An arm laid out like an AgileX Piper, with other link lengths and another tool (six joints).
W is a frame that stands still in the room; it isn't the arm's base.
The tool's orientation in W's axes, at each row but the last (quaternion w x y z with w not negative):
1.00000 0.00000 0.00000 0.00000
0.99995 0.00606 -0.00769 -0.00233
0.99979 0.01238 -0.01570 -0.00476
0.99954 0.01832 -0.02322 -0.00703
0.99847 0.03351 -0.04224 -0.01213
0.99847 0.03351 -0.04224 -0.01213
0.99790 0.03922 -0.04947 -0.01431
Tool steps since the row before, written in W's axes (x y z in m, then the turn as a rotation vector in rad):
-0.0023 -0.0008 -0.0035 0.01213 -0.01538 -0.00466
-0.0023 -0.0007 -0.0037 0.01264 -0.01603 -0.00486
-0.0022 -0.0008 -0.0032 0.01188 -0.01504 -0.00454
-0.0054 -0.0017 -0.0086 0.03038 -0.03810 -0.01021
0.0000 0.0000 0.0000 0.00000 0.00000 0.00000
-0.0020 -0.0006 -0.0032 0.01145 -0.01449 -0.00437
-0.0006 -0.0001 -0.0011 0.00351 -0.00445 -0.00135
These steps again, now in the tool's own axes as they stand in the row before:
-0.0023 -0.0008 -0.0035 0.01213 -0.01538 -0.00466
-0.0024 -0.0008 -0.0037 0.01264 -0.01603 -0.00486
-0.0023 -0.0009 -0.0031 0.01188 -0.01504 -0.00454
-0.0058 -0.0021 -0.0083 0.03044 -0.03805 -0.01023
0.0000 0.0000 0.0000 0.00000 0.00000 0.00000
-0.0022 -0.0009 -0.0030 0.01143 -0.01451 -0.00436
-0.0007 -0.0002 -0.0010 0.00350 -0.00446 -0.00135

